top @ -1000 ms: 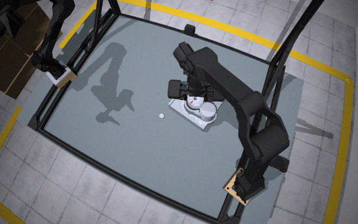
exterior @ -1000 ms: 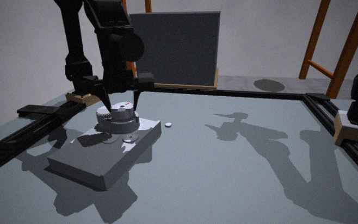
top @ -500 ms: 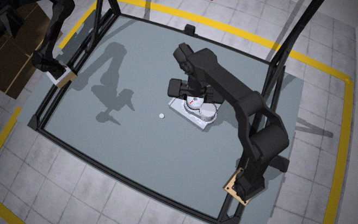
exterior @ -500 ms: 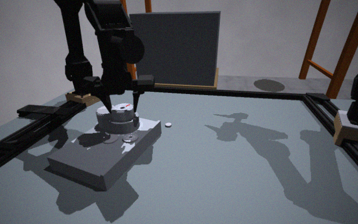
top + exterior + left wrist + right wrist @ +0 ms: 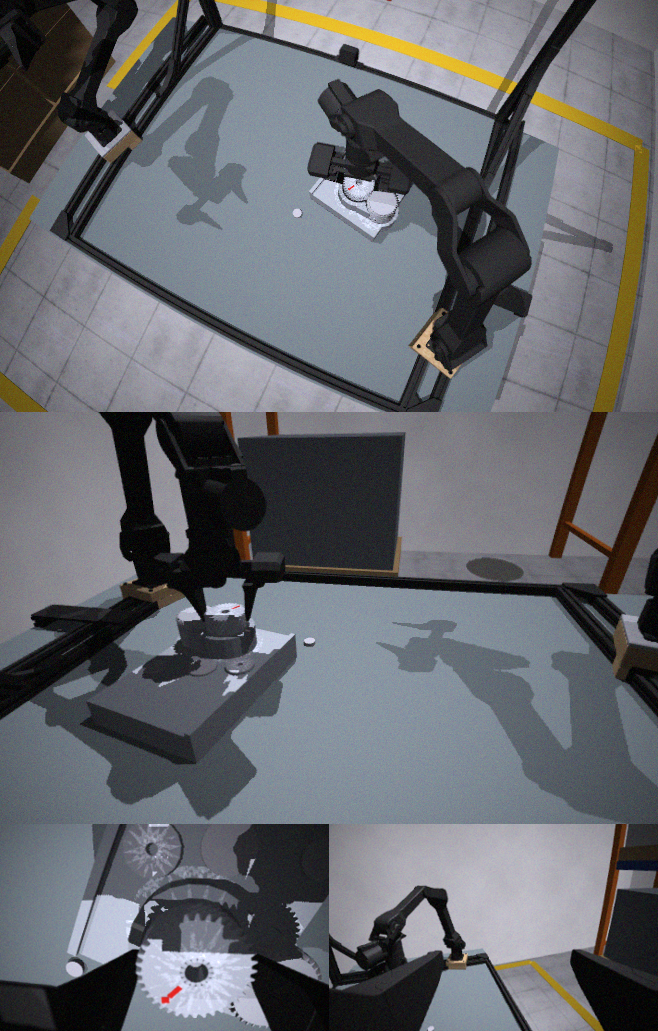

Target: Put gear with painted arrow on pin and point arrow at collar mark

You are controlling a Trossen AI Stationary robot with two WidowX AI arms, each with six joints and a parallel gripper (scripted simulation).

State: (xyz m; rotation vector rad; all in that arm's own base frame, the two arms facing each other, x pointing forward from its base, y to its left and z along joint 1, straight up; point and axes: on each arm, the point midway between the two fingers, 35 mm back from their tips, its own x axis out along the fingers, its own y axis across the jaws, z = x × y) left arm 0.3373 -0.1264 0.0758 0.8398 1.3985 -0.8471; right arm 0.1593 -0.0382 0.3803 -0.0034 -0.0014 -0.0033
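The gear is 3 cm below my left hand. From my left hand the other things lie so: pin 7 cm below; round collar 6 cm below.
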